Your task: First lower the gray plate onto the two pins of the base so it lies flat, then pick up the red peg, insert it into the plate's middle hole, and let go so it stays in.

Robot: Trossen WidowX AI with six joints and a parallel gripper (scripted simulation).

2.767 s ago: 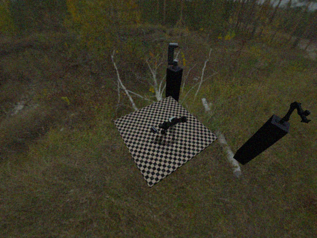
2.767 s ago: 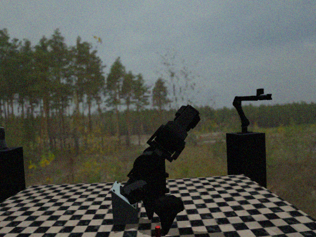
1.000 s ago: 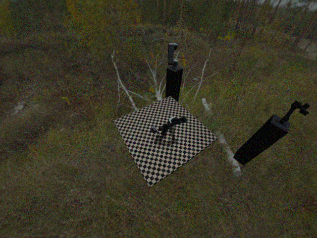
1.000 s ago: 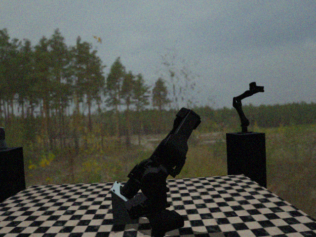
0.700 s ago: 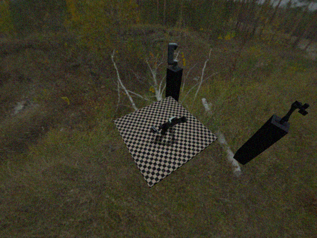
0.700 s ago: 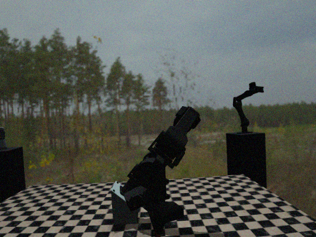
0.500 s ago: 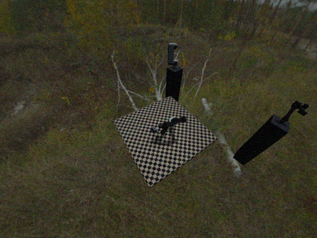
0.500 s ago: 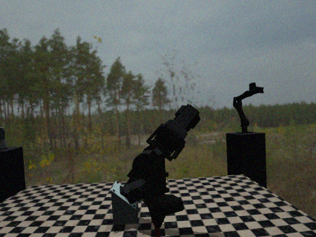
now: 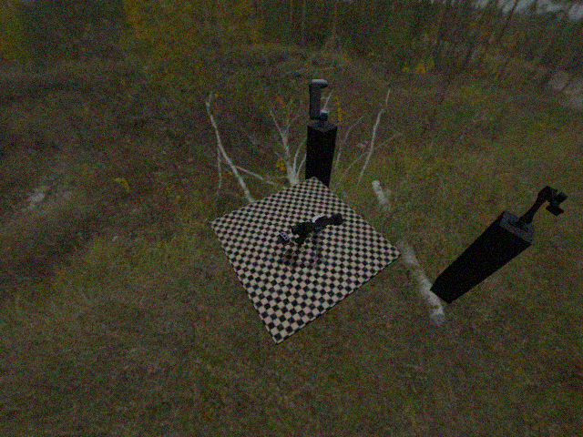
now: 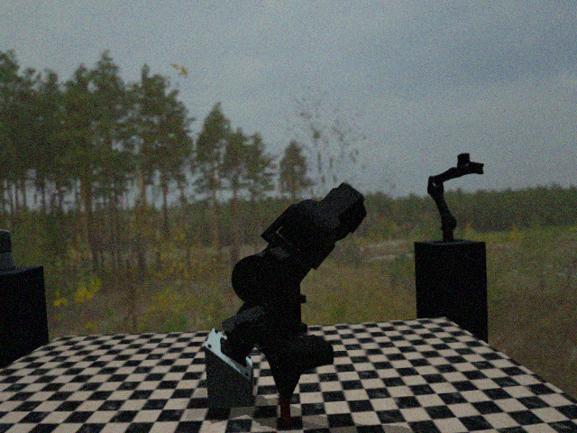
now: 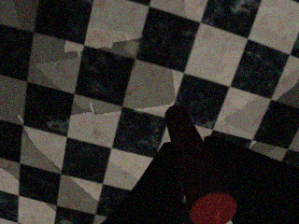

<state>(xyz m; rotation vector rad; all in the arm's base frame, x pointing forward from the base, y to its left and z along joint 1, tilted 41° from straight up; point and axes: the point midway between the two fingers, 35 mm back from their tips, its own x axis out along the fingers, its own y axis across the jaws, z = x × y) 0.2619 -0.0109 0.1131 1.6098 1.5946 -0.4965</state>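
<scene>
The gray plate is 180 mm to the right of my gripper tip, 70 mm below it and 50 mm ahead of it. Round my gripper tip: gray base: 180 mm to the right, 100 mm below, 50 mm ahead; red peg: right at my gripper tip.
</scene>
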